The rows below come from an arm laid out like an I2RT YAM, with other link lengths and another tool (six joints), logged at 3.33 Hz.
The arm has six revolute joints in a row. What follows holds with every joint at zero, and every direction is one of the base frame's. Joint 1 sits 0.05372 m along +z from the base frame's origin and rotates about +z. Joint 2 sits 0.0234 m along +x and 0.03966 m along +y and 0.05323 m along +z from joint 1 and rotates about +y. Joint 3 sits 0.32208 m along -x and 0.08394 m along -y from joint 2 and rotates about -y. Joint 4 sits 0.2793 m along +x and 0.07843 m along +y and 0.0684 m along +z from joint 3 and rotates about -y. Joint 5 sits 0.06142 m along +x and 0.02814 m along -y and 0.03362 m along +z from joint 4 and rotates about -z. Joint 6 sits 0.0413 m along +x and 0.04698 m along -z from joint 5 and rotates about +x. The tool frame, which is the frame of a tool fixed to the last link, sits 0.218 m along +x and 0.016 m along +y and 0.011 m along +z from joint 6; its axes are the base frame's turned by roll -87.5, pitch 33.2 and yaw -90 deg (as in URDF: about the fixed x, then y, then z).
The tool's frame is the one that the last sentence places.
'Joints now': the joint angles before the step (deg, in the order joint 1, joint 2, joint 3, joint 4, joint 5, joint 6). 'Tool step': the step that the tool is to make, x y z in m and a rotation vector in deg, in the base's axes. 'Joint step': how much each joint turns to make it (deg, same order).
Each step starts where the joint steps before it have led.
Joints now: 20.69, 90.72, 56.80, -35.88, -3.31, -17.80
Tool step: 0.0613, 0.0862, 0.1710, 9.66, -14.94, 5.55
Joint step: 5.55, -1.36, 23.75, -7.45, -2.56, 1.37
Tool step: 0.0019, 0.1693, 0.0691, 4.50, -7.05, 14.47
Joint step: 14.76, 14.81, 24.70, -1.54, 0.29, 0.09
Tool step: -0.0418, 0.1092, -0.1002, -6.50, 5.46, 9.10
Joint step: 10.01, 16.64, 9.82, -1.62, 1.03, 0.27
